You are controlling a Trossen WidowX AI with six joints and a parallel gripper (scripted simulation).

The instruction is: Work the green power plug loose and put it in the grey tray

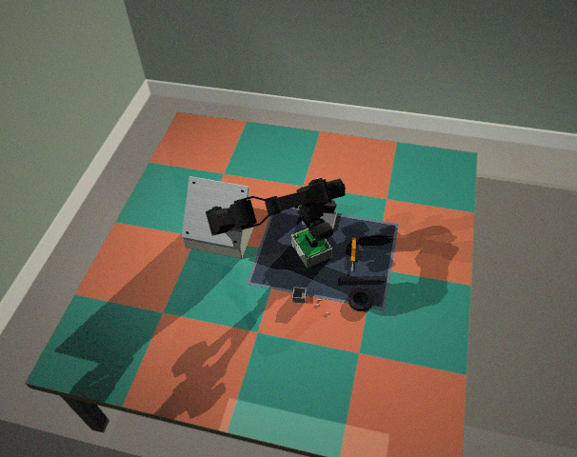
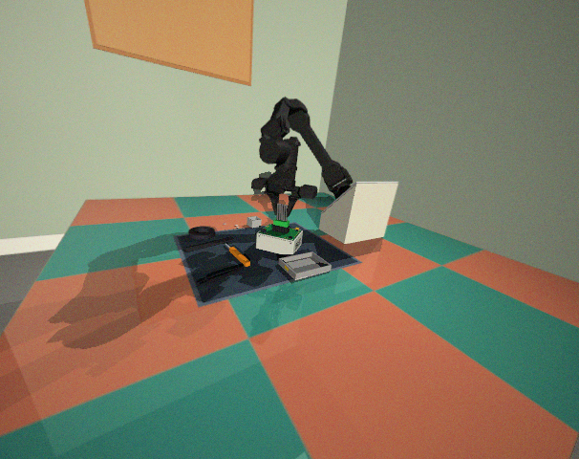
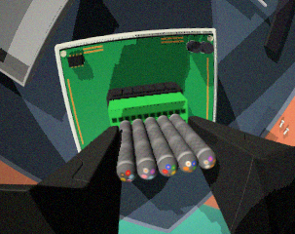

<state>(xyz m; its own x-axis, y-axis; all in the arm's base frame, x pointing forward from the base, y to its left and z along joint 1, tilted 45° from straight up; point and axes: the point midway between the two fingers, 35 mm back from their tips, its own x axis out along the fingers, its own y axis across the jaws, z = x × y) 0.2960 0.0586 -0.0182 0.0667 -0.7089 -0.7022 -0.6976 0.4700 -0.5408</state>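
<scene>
The green power plug lies 2 cm below my gripper tip. From my gripper tip the other things lie so: black bar 20 cm ahead, 7 cm to the right, 10 cm below; dark mat 5 cm ahead, 10 cm below.
</scene>
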